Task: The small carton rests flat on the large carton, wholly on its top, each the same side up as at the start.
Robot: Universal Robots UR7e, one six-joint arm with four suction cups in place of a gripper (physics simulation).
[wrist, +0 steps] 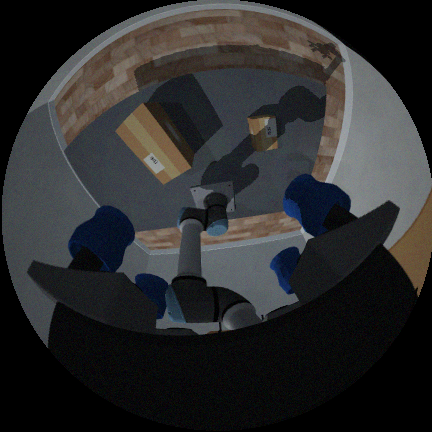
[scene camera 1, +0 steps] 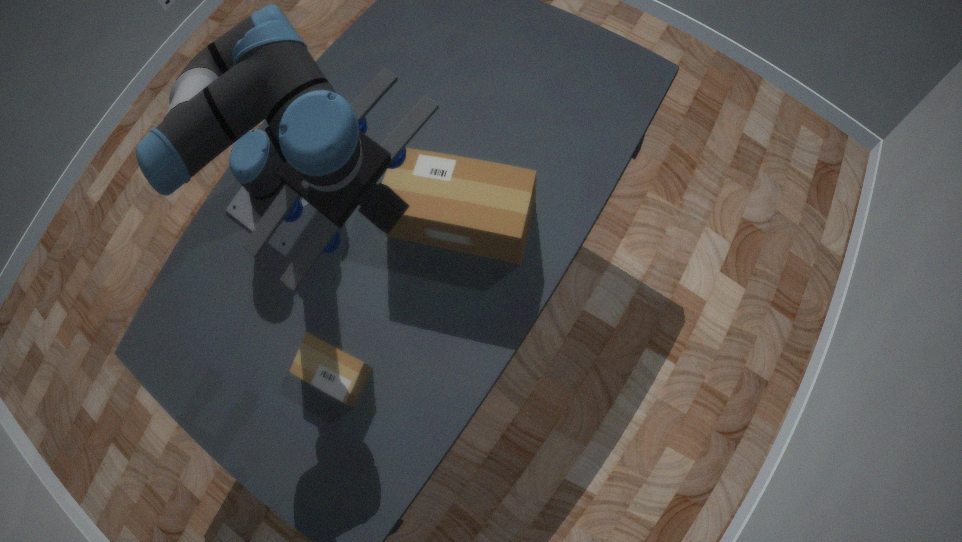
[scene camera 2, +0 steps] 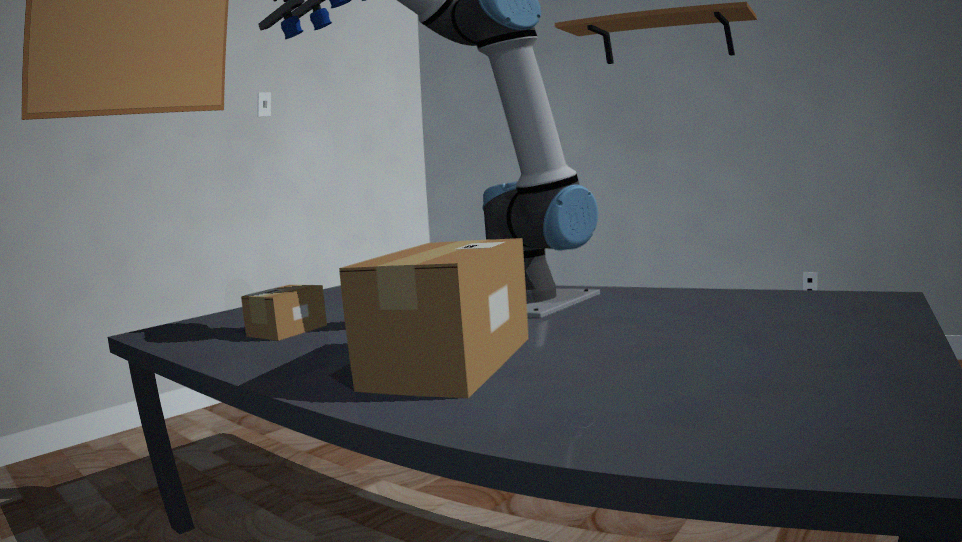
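The small carton rests flat on the table, its barcode label facing up, partly in the arm's shadow. The large carton stands apart from it on the table, its taped, labelled top bare in the wrist view. My gripper hangs high above the table, tilted, and no carton touches its blue suction cups. In scene camera 1 it overlaps the near corner of the large carton's image. In scene camera 2 part of it is cut off by the top edge.
The dark table bears both cartons and the arm's base plate. The large carton is near one long table edge. A wall shelf and a brown board hang behind.
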